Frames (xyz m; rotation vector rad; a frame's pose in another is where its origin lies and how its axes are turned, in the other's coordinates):
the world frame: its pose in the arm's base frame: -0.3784 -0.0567 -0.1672 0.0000 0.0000 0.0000
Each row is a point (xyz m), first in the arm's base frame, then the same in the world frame.
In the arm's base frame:
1: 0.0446 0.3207 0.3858
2: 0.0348 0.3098 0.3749
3: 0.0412 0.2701 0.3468
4: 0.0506 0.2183 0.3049
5: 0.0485 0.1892 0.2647
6: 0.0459 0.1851 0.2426
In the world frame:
1: 0.4230 0.3774 0.5530
2: 0.4132 0.3665 0.5421
3: 0.4196 0.3268 0.5140
4: 0.4290 0.2750 0.4721
5: 0.4269 0.2459 0.4319
6: 0.4243 0.2418 0.4098

